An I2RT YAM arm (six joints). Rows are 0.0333 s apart.
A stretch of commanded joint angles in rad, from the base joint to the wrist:
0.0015, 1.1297, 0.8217, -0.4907, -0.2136, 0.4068
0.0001, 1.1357, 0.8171, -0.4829, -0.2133, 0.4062
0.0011, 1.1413, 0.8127, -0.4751, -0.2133, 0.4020
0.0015, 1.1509, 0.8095, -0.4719, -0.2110, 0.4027
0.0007, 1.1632, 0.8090, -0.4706, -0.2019, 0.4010
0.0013, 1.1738, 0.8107, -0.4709, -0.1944, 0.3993
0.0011, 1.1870, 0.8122, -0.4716, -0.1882, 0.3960
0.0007, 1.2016, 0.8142, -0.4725, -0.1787, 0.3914
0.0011, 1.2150, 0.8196, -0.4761, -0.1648, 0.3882
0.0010, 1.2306, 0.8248, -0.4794, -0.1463, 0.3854
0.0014, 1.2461, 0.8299, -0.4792, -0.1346, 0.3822
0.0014, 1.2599, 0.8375, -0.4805, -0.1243, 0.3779
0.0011, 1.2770, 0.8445, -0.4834, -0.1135, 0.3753
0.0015, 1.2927, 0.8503, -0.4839, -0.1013, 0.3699
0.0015, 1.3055, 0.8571, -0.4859, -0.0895, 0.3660
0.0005, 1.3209, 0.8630, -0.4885, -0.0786, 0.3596
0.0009, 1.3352, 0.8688, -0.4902, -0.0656, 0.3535
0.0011, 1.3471, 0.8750, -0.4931, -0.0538, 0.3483
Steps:
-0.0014, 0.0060, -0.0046, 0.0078, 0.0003, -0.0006
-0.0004, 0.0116, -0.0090, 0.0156, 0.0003, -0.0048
0.0000, 0.0212, -0.0122, 0.0188, 0.0026, -0.0041
-0.0008, 0.0335, -0.0127, 0.0201, 0.0117, -0.0058
-0.0002, 0.0441, -0.0110, 0.0198, 0.0192, -0.0075
-0.0004, 0.0573, -0.0095, 0.0191, 0.0254, -0.0108
-0.0008, 0.0719, -0.0075, 0.0182, 0.0349, -0.0154
-0.0004, 0.0853, -0.0021, 0.0146, 0.0488, -0.0186
-0.0005, 0.1009, 0.0031, 0.0113, 0.0673, -0.0214
-0.0001, 0.1164, 0.0082, 0.0115, 0.0790, -0.0246
-0.0001, 0.1302, 0.0158, 0.0102, 0.0893, -0.0289
-0.0004, 0.1473, 0.0228, 0.0073, 0.1001, -0.0315
0.0000, 0.1630, 0.0286, 0.0068, 0.1123, -0.0369
0.0000, 0.1758, 0.0354, 0.0048, 0.1241, -0.0408
-0.0010, 0.1912, 0.0413, 0.0022, 0.1350, -0.0472
-0.0006, 0.2055, 0.0471, 0.0005, 0.1480, -0.0533
-0.0004, 0.2174, 0.0533, -0.0024, 0.1598, -0.0585

